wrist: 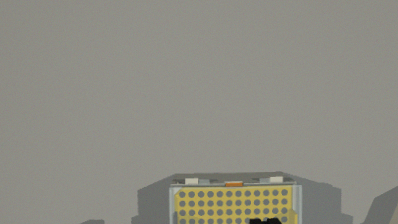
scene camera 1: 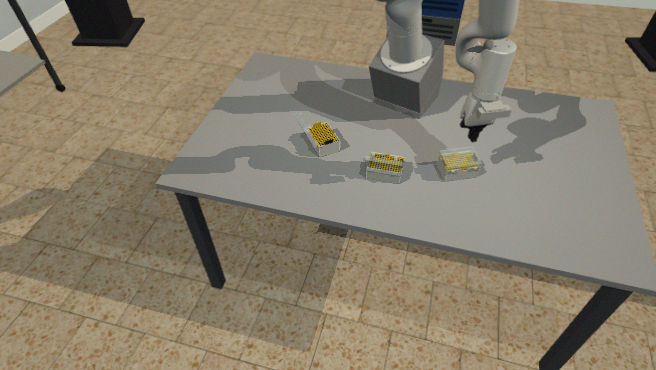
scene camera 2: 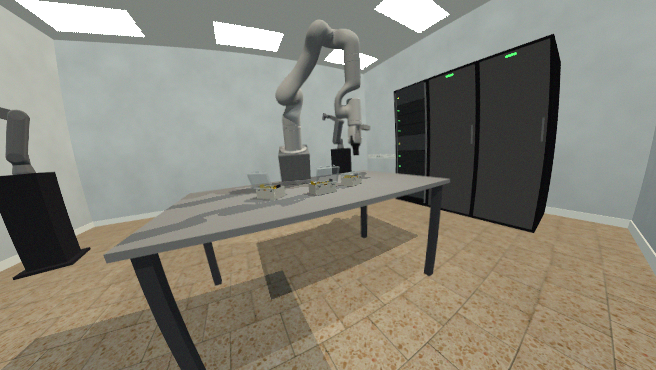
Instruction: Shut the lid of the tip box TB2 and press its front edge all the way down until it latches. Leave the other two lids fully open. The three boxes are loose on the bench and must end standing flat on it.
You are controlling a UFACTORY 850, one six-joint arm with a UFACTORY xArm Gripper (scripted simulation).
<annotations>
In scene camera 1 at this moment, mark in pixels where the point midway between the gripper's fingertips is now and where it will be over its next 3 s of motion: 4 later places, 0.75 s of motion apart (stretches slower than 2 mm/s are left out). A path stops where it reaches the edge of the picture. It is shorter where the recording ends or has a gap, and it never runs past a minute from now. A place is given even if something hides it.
My gripper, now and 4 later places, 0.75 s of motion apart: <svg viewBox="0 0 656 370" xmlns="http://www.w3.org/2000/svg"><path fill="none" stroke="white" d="M472 139L465 140L459 142L458 145L457 148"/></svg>
</annotations>
